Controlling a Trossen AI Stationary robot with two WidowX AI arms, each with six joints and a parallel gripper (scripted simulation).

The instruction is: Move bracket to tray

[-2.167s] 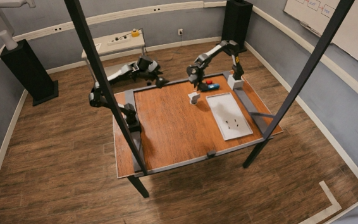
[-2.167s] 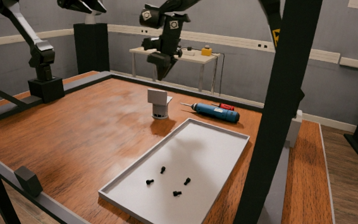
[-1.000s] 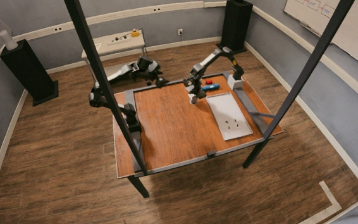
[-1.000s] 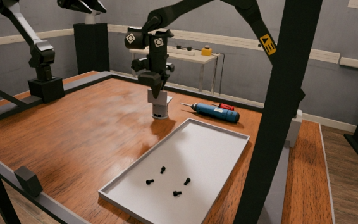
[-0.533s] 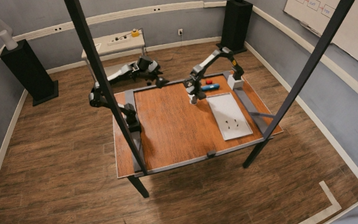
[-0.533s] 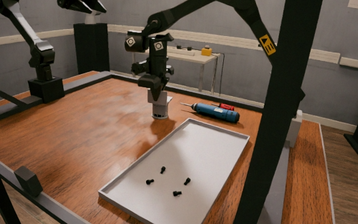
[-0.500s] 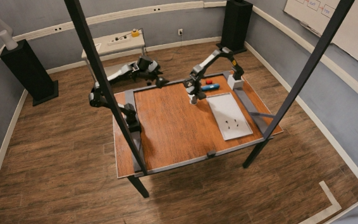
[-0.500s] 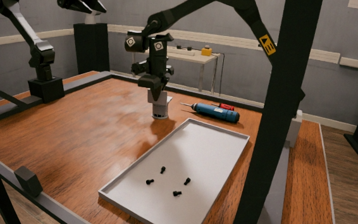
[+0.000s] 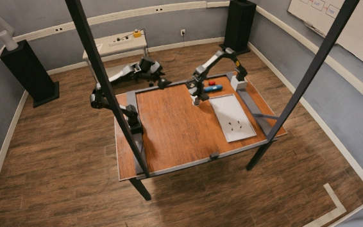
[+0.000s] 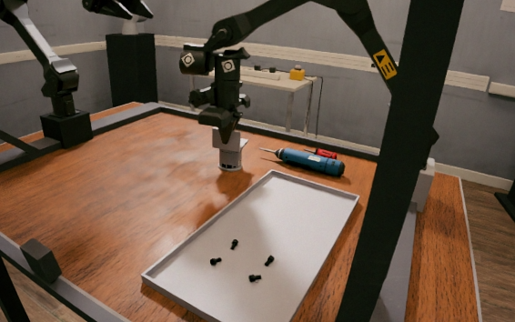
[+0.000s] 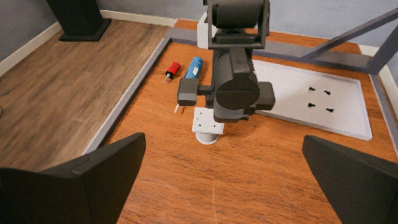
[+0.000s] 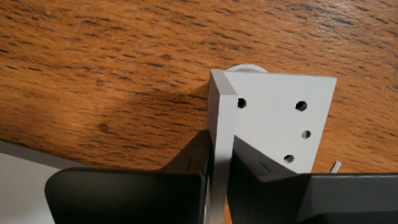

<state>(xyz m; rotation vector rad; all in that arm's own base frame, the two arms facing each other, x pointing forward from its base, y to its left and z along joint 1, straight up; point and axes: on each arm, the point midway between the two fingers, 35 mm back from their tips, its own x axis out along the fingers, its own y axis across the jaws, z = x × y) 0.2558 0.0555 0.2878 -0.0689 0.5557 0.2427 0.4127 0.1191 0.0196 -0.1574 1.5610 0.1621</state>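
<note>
The tray is 210 mm behind my right hand, 160 mm to the right of it and 100 mm below it. The rest, counted from my right hand: bracket 40 mm below, 30 mm ahead; red tool 220 mm to the right, 160 mm ahead, 100 mm below; joint module 80 mm below, 30 mm ahead.
</note>
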